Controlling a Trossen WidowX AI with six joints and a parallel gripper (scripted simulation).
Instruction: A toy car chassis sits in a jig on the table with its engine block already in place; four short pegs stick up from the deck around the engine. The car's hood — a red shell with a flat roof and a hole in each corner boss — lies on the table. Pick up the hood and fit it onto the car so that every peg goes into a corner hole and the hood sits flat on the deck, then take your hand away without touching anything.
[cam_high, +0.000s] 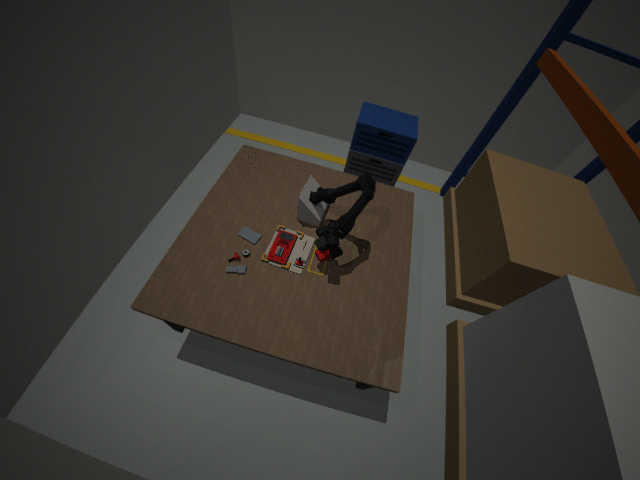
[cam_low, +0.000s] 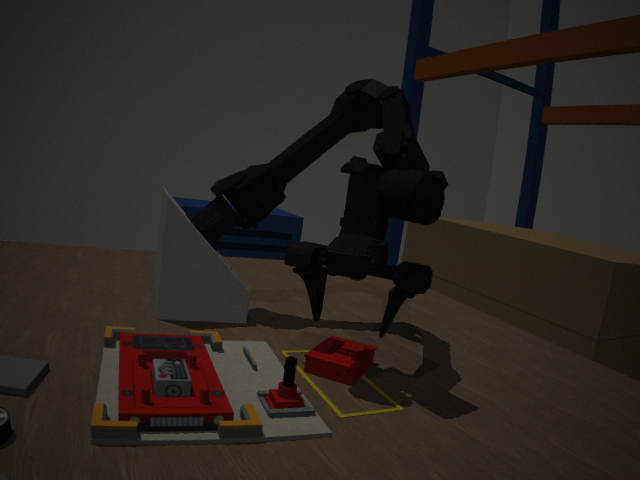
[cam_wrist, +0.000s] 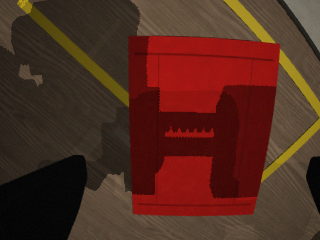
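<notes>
Right now the red hood is 40 mm below my gripper tip. Also, from my gripper tip: grey engine block 50 mm ahead, 240 mm to the right, 30 mm below; white jig plate 10 mm ahead, 220 mm to the right, 50 mm below.
</notes>
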